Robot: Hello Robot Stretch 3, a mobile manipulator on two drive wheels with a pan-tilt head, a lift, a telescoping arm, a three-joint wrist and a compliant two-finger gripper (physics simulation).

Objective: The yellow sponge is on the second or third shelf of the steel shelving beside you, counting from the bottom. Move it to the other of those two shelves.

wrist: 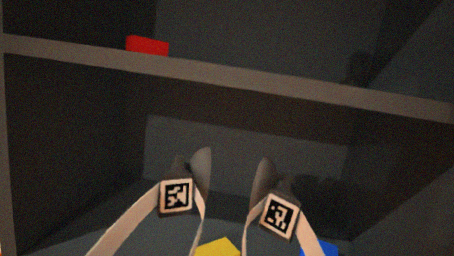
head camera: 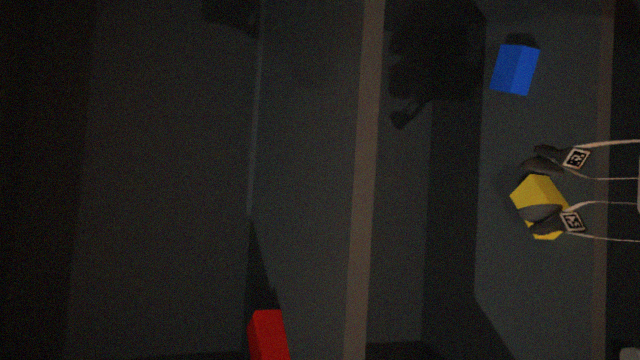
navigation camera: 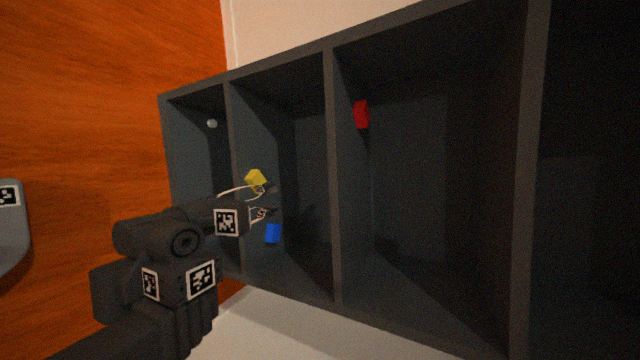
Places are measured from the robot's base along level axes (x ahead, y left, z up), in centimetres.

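Pixels of known places: gripper, between the fingertips: (wrist: 233,169) (head camera: 525,189) (navigation camera: 276,197).
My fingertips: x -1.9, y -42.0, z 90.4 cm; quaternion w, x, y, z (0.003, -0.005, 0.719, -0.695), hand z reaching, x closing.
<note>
Behind a point stands the place of what it marks.
The yellow sponge (head camera: 530,191) @(x -3.4, y -71.6, z 57.9 cm) (navigation camera: 255,177) @(x 1.4, y -67.7, z 57.9 cm) (wrist: 218,248) @(x -1.2, y -71.9, z 57.9 cm) lies on the second shelf from the bottom of the steel shelving (head camera: 367,150) @(x -6.1, y -62.5, z 97.3 cm) (navigation camera: 330,175) @(x 2.4, y -62.2, z 96.7 cm) (wrist: 225,73) @(x 2.2, y -62.2, z 97.9 cm), which shows sideways in the head and navigation views. My gripper (head camera: 541,187) @(x -1.9, y -42.0, z 90.4 cm) (navigation camera: 271,200) @(x -1.9, y -42.0, z 90.4 cm) (wrist: 233,169) @(x -1.9, y -42.0, z 90.4 cm) is open and empty, its fingers reaching into that compartment. In the head view one finger overlaps the sponge and hides part of it. In the wrist view the sponge shows at the bottom edge, below the fingertips, with its lower part cut off.
A blue block (head camera: 514,70) @(x -26.7, y -77.5, z 57.9 cm) (navigation camera: 272,233) @(x -27.0, y -77.2, z 57.5 cm) (wrist: 326,248) @(x -29.2, y -79.6, z 57.9 cm) lies on the same shelf, to one side of the gripper. A red block (head camera: 269,334) @(x 23.6, y -81.9, z 101.9 cm) (navigation camera: 361,114) @(x 25.0, y -80.7, z 102.2 cm) (wrist: 147,45) @(x 24.3, y -81.3, z 101.9 cm) is on the third shelf. A small white object (navigation camera: 212,123) @(x 33.0, y -83.2, z 10.0 cm) is in the bottom compartment. The shelf's front edge lies above the fingers in the wrist view.
</note>
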